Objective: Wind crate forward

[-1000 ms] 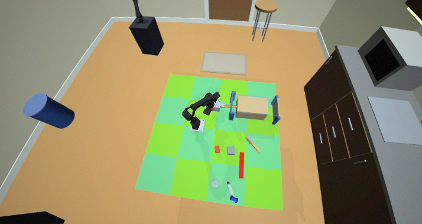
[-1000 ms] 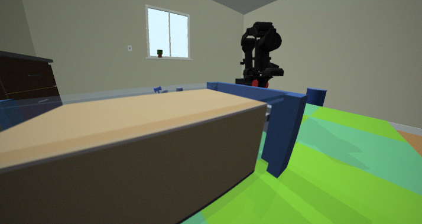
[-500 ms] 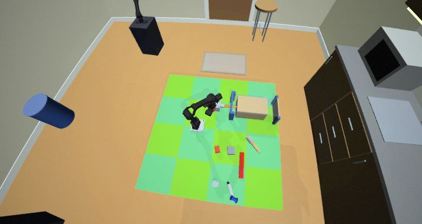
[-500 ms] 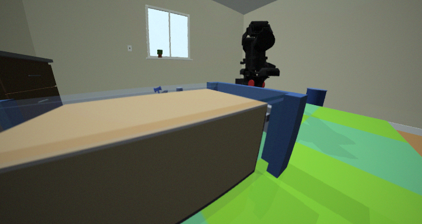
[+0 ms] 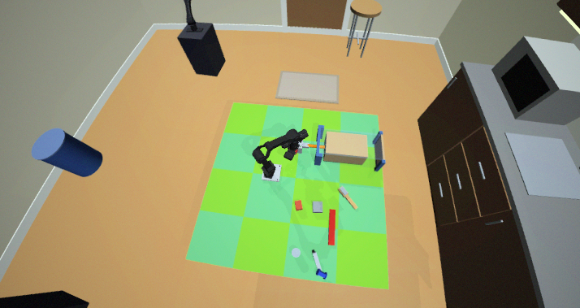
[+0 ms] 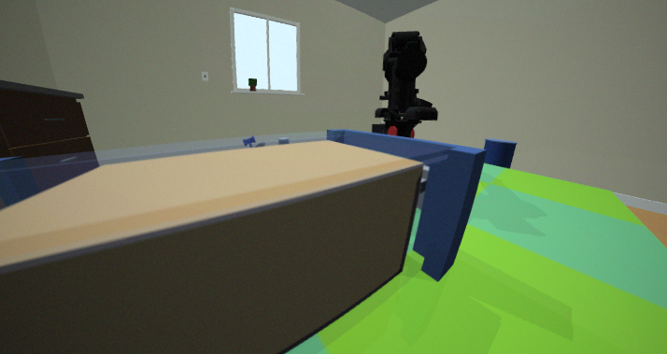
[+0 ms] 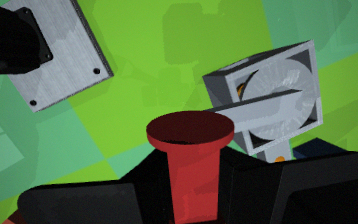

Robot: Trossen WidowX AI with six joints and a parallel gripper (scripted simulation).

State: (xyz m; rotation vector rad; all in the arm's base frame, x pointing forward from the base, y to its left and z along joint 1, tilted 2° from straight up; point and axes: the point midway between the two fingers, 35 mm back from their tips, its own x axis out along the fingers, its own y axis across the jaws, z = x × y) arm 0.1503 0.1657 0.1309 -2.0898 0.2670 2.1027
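My gripper tip is 4 cm to the right of the red-knobbed crank handle and 1 cm above it. From my gripper tip the other things lie so: blue steel frame (17 cm ahead, 11 cm to the left, 1 cm below); grey winch (1 cm behind, 9 cm to the left, 8 cm below); red knob (2 cm above).
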